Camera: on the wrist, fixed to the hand. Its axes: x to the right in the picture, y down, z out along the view.
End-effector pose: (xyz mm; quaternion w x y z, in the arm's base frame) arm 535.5 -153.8 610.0 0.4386 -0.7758 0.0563 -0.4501
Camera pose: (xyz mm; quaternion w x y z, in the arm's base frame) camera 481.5 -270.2 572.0 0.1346 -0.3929 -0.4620 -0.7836
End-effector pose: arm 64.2 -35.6 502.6 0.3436 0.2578 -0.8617 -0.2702
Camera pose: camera 120.5 -6.7 620.5 0.2008 0.8728 -0.3978 -0.1989
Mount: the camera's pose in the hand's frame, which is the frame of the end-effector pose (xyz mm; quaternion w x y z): -0.3 82.1 -105.7 0.6905 0.1842 0.2209 -0.6636
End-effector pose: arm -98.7 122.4 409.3 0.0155 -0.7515 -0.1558 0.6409
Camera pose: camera 21.2 62.9 410.1 0.6089 -0.5543 -0.4848 0.2950
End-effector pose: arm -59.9 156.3 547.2 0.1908 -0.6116 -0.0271 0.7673
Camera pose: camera 19.1 59.9 498.4 0.7596 -0.5387 -0.2411 0.2731
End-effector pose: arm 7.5 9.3 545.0 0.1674 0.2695 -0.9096 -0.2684
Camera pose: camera 22.3 25.8 677.0 0.0888 0.8798 -0.4617 -0.0693
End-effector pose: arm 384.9 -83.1 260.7 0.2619 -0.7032 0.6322 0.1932
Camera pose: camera 297.3 -152.8 334.0 0.2989 -0.8995 0.0633 -0.3122
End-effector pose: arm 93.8 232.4 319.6 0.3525 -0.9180 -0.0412 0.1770
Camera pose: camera 126.9 104.1 338.2 0.5391 -0.5807 -0.5272 -0.3069
